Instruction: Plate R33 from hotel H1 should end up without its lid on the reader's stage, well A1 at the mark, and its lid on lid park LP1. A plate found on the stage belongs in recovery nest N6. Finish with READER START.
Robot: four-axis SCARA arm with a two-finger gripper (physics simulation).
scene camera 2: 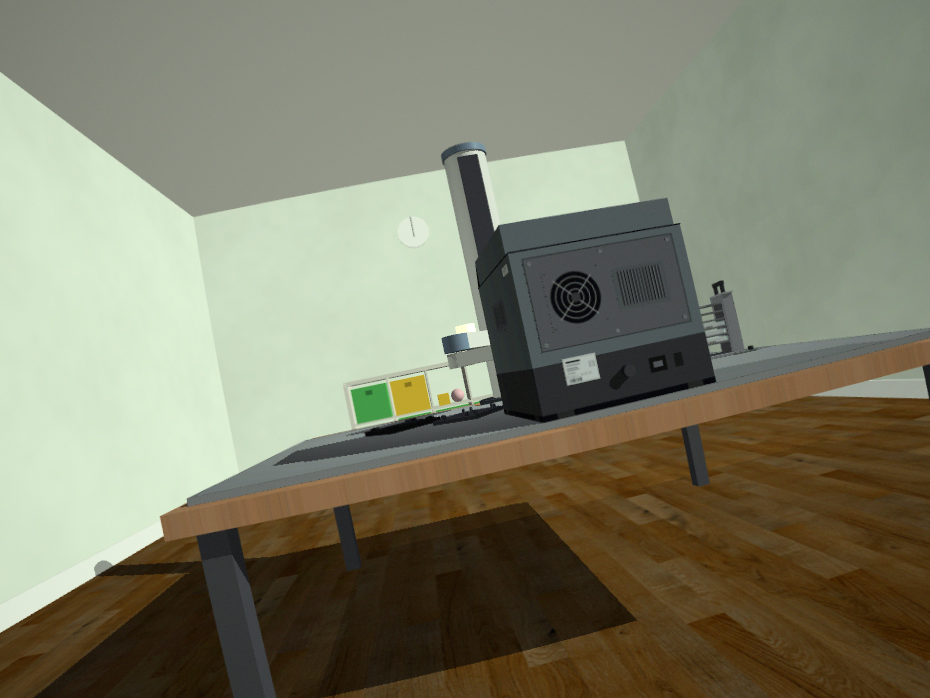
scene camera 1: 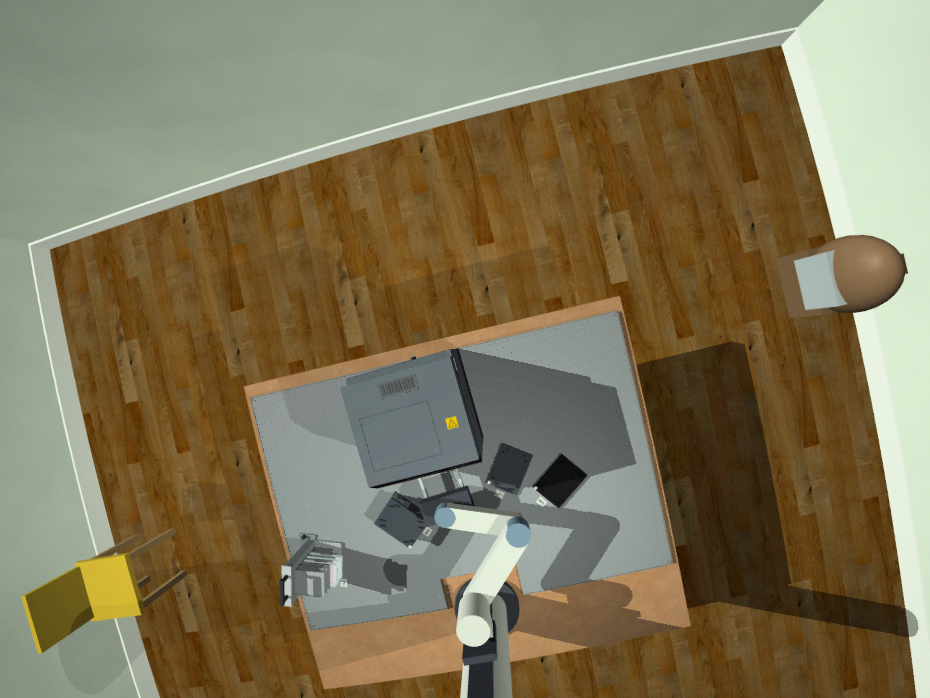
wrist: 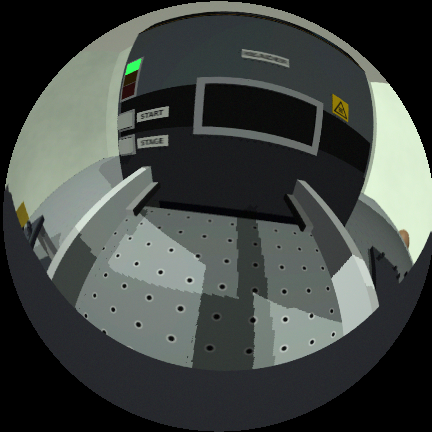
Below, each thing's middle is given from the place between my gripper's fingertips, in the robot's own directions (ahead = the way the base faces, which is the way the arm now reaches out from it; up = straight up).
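Counted from my hand, the black pad [scene camera 1: 563,477] is 430 mm to the right, 190 mm behind and 50 mm below. The LP1 pad [scene camera 1: 510,467] is 260 mm to the right of my hand, 110 mm behind it and 50 mm below it. The stage door [wrist: 225,105] is 30 mm to the right of my hand, 30 mm ahead of it and 70 mm above it. Going by their middles, of the things named here the stage door is the nearest to my hand and the black pad is the farthest from my hand.
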